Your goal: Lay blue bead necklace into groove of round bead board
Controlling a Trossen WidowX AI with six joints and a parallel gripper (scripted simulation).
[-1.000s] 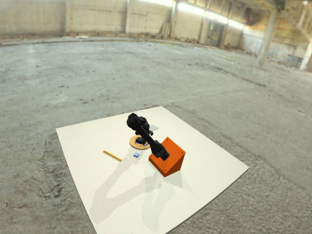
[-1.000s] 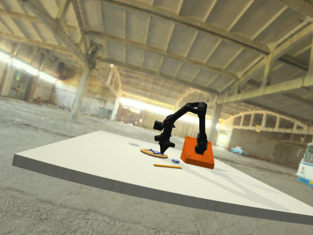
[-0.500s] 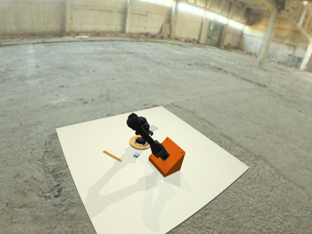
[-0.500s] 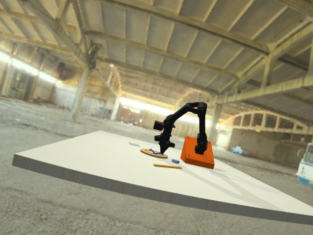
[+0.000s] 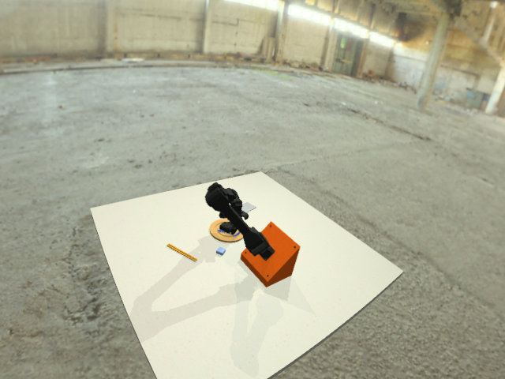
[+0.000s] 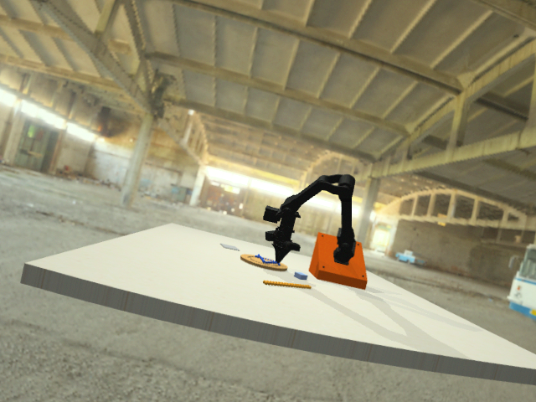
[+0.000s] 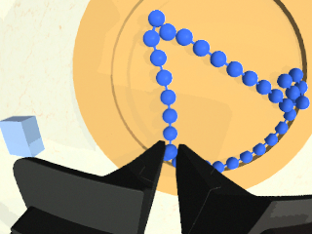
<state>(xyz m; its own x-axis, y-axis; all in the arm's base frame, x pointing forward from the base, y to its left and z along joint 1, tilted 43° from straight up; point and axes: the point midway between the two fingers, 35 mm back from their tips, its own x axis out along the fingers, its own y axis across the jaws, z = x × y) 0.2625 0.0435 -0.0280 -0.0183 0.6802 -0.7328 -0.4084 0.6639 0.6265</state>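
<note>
My gripper tip is 50 mm short of the round tan bead board and 10 mm above it. Also, from my gripper tip: flat grey tile 210 mm ahead, 230 mm to the right, 20 mm below; then small light-blue block 80 mm behind, 120 mm to the left, 10 mm below.
</note>
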